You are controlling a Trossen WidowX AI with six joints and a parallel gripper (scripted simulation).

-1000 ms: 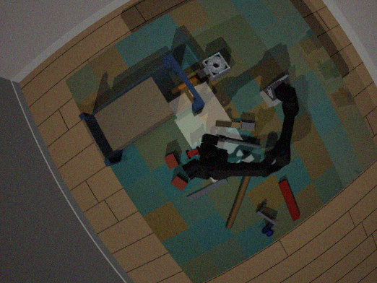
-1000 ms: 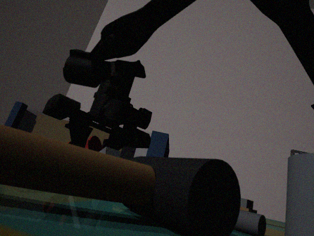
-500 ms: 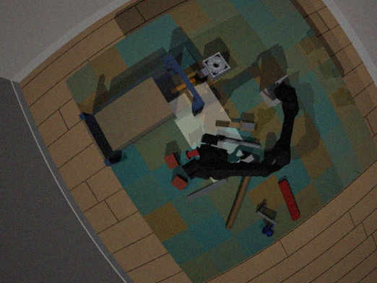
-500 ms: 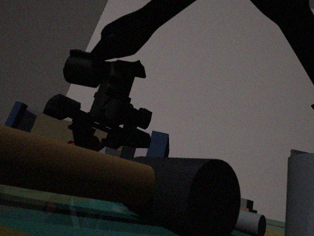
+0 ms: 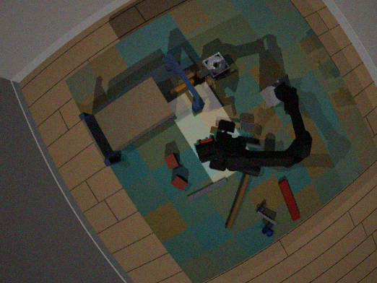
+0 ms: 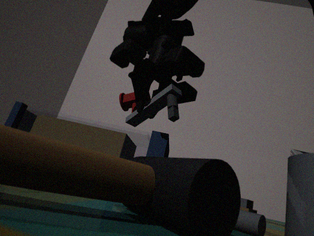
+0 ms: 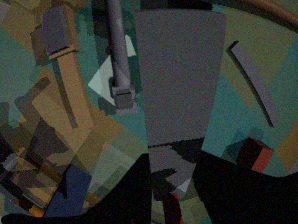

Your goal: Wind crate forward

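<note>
Right now the red knob is 30 mm ahead of my gripper tip, 40 mm to the right of it and 30 mm above it. From my gripper tip the other things lie so: red-knobbed crank 20 mm above; then grey bar 160 mm ahead, 130 mm to the left, 140 mm below; then blue steel frame 70 mm behind, 300 mm to the right, 30 mm below.
</note>
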